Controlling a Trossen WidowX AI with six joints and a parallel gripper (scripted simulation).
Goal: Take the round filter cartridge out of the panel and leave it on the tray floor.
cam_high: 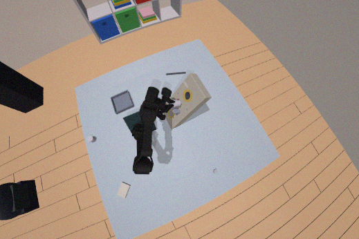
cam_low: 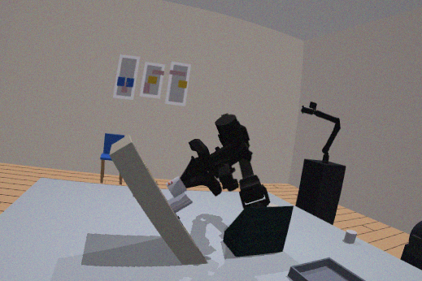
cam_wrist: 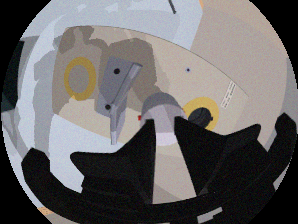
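Right now the round filter cartridge is 1 cm below my gripper tip and 1 cm ahead of it. The rest, counted from my gripper tip: grey tray 35 cm behind, 26 cm to the left, 19 cm below; tan service panel 5 cm below, 5 cm ahead; pale card 53 cm behind, 36 cm to the right, 19 cm below.
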